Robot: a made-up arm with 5 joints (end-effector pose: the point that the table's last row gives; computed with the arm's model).
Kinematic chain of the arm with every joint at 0, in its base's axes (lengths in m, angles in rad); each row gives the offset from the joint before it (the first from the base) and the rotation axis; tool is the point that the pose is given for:
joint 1: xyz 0 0 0.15 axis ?
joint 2: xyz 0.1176 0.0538 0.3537 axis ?
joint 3: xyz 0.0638 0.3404 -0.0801 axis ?
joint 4: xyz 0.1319 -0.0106 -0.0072 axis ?
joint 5: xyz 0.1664 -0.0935 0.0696 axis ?
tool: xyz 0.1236 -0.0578 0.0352
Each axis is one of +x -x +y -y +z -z.
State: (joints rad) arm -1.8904 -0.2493 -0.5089 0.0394 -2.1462
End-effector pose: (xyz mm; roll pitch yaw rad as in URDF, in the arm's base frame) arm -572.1 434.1 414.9 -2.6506 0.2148 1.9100
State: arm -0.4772 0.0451 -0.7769 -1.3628 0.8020
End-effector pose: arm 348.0 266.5 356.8 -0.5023 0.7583 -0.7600
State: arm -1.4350 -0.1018 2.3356 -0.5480 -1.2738
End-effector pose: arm -397.6 677.1 338.7 1.0259 -0.2756 1.8363
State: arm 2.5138 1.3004 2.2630 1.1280 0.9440
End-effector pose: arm -284.1 -564.5 672.0 -2.4121 -0.2618 2.9654
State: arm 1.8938 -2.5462 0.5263 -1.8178 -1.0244
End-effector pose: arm 545.4 161.5 699.1 2.9626 -0.9814 0.1797
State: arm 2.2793 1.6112 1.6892 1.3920 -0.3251
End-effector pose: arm -157.0 -358.4 642.0 2.8573 -0.1834 2.5441
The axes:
joint 1: -z
joint 2: -y
joint 3: +x
joint 4: -y
joint 5: +x

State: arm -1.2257 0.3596 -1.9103 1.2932 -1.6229
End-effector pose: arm -560.3 524.9 445.9 2.6418 0.2048 2.4098
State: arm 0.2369 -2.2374 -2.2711 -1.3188 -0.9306
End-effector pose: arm 65.4 263.2 85.0 1.5906 0.6210 -1.3814
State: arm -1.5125 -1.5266 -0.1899 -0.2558 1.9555
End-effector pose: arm -265.9 19.5 21.2 -1.1465 1.3582 -1.4007
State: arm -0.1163 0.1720 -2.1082 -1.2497 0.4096
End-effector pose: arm 407.1 309.9 761.5 -1.1574 -0.5617 -1.1820
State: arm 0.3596 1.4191 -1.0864 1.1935 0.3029
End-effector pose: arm 152.4 557.4 755.1 -2.6901 -0.4440 1.6361
